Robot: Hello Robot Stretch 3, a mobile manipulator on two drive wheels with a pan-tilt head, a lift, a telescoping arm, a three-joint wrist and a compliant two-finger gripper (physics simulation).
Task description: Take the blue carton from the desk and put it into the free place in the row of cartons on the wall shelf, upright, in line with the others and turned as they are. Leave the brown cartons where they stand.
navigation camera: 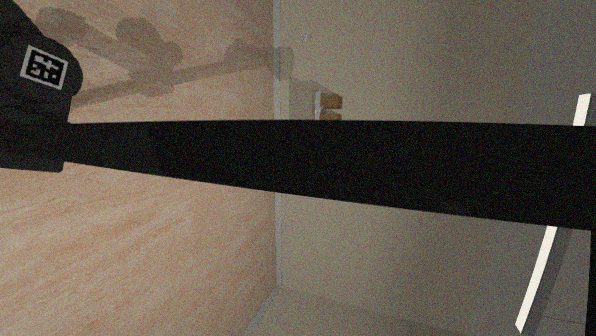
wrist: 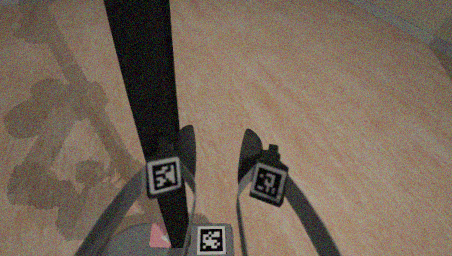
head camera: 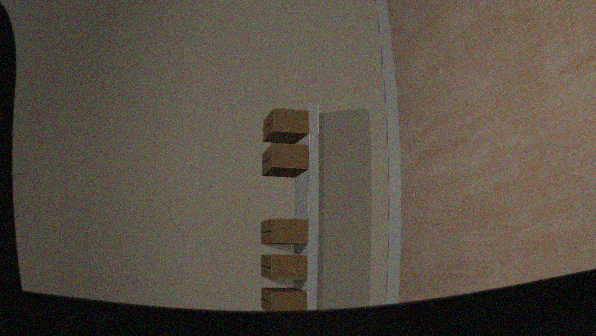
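Several brown cartons stand in a row on the wall shelf, which runs top to bottom in the turned head view. Two brown cartons, one above another brown carton, are at the upper end. Below a wider free gap come a third brown carton, a further brown carton and the lowest brown carton. Part of the row shows in the navigation view, with one brown carton above the black bar. My gripper is open and empty over the floor. The blue carton and the desk do not show.
The wooden floor meets the wall at a pale skirting board. A black robot bar crosses the navigation view, and a black post stands beside the gripper. A bright strip is at the right.
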